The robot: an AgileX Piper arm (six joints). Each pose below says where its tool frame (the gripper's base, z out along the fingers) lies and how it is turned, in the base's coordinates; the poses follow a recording.
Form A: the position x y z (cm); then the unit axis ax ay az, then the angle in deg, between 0 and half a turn.
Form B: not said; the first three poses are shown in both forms.
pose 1, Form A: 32.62, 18.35, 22.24, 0.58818, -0.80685, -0.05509, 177.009
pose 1, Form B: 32.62, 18.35, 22.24, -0.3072, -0.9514, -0.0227, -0.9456, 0.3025, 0.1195
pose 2, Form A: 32.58, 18.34, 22.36, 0.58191, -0.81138, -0.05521, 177.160
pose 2, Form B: 32.58, 18.34, 22.36, -0.3220, -0.9465, -0.0240, -0.9410, 0.3171, 0.1184
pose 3, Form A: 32.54, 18.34, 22.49, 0.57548, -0.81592, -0.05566, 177.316
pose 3, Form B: 32.54, 18.34, 22.49, -0.3369, -0.9412, -0.0258, -0.9360, 0.3318, 0.1177
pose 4, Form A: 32.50, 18.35, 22.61, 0.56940, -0.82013, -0.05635, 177.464
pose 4, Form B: 32.50, 18.35, 22.61, -0.3509, -0.9360, -0.0279, -0.9310, 0.3455, 0.1176
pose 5, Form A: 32.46, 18.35, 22.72, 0.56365, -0.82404, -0.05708, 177.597
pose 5, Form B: 32.46, 18.35, 22.72, -0.3640, -0.9309, -0.0298, -0.9261, 0.3584, 0.1177
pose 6, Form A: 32.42, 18.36, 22.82, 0.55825, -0.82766, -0.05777, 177.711
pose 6, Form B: 32.42, 18.36, 22.82, -0.3762, -0.9260, -0.0314, -0.9214, 0.3703, 0.1179
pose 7, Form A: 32.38, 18.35, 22.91, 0.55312, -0.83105, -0.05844, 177.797
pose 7, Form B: 32.38, 18.35, 22.91, -0.3876, -0.9212, -0.0327, -0.9168, 0.3815, 0.1184
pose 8, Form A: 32.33, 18.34, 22.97, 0.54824, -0.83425, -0.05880, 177.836
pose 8, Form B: 32.33, 18.34, 22.97, -0.3984, -0.9166, -0.0329, -0.9122, 0.3922, 0.1188
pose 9, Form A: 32.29, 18.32, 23.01, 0.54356, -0.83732, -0.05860, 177.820
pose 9, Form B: 32.29, 18.32, 23.01, -0.4086, -0.9122, -0.0318, -0.9077, 0.4024, 0.1188
